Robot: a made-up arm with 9 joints. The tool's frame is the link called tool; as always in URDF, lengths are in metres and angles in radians. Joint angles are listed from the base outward. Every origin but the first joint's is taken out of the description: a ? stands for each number. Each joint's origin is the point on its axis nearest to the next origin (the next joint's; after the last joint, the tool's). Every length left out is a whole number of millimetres.
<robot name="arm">
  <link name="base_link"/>
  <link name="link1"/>
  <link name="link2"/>
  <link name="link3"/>
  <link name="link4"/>
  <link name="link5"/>
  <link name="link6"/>
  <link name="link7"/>
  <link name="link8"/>
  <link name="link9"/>
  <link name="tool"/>
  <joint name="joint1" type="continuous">
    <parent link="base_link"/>
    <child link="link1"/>
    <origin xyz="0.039 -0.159 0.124"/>
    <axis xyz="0 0 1"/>
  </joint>
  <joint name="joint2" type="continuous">
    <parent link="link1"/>
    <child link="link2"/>
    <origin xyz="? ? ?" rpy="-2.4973 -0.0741 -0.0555"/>
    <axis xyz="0 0 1"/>
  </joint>
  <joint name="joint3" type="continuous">
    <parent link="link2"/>
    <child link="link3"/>
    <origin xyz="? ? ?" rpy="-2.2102 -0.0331 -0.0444"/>
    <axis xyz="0 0 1"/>
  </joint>
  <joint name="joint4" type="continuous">
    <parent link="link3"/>
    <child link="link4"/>
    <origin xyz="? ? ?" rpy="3.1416 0 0"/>
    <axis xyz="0 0 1"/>
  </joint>
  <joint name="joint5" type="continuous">
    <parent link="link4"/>
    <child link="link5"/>
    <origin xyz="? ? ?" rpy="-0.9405 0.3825 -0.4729"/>
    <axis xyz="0 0 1"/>
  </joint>
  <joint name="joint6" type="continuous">
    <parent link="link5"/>
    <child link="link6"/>
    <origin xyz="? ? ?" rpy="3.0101 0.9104 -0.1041"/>
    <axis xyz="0 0 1"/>
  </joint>
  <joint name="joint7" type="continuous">
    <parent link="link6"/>
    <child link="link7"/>
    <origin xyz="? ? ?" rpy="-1.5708 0 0.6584"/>
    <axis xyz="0 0 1"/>
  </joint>
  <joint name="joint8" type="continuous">
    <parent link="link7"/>
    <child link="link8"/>
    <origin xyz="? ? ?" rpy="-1.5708 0 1.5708"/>
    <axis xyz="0 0 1"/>
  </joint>
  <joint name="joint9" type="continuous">
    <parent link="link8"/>
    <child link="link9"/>
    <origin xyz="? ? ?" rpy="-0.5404 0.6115 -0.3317"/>
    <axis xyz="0 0 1"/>
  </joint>
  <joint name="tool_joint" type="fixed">
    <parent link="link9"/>
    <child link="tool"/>
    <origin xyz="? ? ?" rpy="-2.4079 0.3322 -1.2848"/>
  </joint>
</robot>
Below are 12 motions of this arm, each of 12 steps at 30 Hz.
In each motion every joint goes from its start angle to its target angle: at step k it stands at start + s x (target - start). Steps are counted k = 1, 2, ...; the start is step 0. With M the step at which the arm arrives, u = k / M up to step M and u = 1 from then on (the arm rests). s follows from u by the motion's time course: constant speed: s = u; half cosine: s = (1 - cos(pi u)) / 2; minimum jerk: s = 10 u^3 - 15 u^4 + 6 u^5.
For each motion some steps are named. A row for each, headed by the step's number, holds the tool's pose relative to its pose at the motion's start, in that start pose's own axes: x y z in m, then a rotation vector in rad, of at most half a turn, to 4 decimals.
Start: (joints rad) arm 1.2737 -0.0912 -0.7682 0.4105 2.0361 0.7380 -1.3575 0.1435 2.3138
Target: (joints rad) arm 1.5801 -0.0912 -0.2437 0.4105 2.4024 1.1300 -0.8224 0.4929 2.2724
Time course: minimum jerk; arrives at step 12
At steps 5, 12:
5: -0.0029 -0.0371 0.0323 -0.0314 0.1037 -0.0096
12: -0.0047 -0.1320 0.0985 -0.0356 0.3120 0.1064

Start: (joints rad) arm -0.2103 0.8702 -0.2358 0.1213 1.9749 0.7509 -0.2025 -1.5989 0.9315
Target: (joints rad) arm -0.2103 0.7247 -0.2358 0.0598 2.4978 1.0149 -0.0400 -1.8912 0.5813
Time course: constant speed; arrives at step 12
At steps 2, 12:
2: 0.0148 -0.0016 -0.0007 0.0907 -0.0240 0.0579
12: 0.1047 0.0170 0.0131 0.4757 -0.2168 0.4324

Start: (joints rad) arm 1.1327 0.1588 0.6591 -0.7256 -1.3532 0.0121 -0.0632 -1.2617 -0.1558
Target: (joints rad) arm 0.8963 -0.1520 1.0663 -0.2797 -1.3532 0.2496 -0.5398 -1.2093 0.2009
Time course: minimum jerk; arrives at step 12
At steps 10, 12:
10: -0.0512 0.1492 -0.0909 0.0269 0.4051 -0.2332
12: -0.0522 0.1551 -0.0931 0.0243 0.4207 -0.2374

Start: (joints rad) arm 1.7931 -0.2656 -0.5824 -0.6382 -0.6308 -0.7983 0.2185 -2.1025 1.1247
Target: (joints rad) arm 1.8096 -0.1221 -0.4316 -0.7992 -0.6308 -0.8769 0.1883 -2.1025 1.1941
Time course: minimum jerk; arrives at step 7
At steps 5, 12:
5: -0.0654 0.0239 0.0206 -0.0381 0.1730 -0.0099
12: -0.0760 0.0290 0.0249 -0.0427 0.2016 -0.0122

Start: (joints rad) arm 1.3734 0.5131 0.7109 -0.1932 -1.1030 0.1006 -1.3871 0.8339 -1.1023
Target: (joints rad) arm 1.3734 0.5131 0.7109 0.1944 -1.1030 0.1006 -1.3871 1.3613 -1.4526
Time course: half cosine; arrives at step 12
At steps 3, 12:
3: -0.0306 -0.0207 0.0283 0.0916 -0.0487 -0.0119
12: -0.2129 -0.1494 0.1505 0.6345 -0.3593 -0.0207

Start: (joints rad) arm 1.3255 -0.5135 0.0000 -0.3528 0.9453 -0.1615 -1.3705 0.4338 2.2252
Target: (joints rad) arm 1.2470 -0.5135 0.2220 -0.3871 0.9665 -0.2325 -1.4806 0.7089 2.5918
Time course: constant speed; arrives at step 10
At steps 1, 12:
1: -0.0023 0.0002 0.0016 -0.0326 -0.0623 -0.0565
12: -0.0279 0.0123 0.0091 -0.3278 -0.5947 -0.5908

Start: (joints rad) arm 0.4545 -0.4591 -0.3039 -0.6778 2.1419 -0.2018 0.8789 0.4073 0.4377
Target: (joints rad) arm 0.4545 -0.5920 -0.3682 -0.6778 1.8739 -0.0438 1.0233 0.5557 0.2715
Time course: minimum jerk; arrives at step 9
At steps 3, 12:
3: -0.0071 -0.0294 -0.0329 -0.0538 0.1014 -0.0284
12: -0.0584 -0.1615 -0.1239 -0.2537 0.4626 -0.1728

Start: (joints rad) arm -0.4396 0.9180 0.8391 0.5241 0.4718 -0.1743 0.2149 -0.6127 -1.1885
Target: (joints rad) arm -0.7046 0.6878 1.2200 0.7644 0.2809 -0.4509 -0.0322 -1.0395 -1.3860
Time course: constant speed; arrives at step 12
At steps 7, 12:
7: 0.1252 0.0823 0.0449 -0.1954 0.5469 0.0699
12: 0.2281 0.1292 0.0282 -0.2587 0.9620 0.0909

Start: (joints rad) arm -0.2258 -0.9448 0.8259 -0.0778 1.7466 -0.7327 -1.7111 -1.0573 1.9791
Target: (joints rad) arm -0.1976 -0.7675 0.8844 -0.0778 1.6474 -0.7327 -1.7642 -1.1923 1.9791
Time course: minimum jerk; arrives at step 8
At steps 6, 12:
6: 0.0105 0.0440 0.0322 0.0965 -0.0708 0.1624
12: 0.0108 0.0495 0.0360 0.1075 -0.0778 0.1825

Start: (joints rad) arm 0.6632 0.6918 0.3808 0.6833 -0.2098 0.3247 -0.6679 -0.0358 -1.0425
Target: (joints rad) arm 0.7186 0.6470 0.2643 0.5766 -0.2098 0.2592 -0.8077 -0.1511 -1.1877
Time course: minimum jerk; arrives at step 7
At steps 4, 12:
4: 0.0088 0.0197 -0.0152 -0.0961 0.1501 0.0540
12: 0.0143 0.0311 -0.0259 -0.1469 0.2419 0.0793

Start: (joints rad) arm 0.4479 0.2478 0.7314 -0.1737 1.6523 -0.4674 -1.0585 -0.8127 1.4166
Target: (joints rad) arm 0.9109 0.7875 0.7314 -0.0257 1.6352 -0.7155 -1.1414 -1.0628 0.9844
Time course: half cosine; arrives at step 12
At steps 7, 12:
7: 0.0047 -0.0350 -0.0861 -0.0113 0.3686 0.3049
12: -0.0009 -0.0367 -0.1360 0.0030 0.6015 0.5002

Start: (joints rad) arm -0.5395 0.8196 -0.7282 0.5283 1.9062 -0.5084 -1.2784 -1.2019 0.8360
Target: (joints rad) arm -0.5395 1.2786 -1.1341 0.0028 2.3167 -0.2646 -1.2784 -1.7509 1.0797
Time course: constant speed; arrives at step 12
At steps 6, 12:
6: -0.0241 -0.0725 -0.2043 0.2863 0.0209 -0.1503
12: -0.1130 -0.0966 -0.3999 0.5735 -0.0313 -0.3568

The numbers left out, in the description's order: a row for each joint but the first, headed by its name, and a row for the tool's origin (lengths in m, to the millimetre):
joint2: -0.035 -0.125 0
joint3: -0.109 0.061 0
joint4: 0.297 0.204 0
joint5: -0.32 0.25 0
joint6: -0.167 0.157 0
joint7: -0.359 0.31 0
joint8: 0.114 0.057 0
joint9: 0.074 -0.02 0
tool: 0.062 -0.012 0

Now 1 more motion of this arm.
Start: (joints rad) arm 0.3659 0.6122 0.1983 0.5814 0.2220 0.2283 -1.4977 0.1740 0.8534
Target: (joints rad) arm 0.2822 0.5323 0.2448 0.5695 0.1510 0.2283 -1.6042 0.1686 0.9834
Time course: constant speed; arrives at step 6
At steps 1, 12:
1: -0.0096 0.0097 0.0089 -0.0292 -0.0470 -0.0014
12: -0.0637 0.0622 0.0456 -0.1669 -0.2858 -0.0033

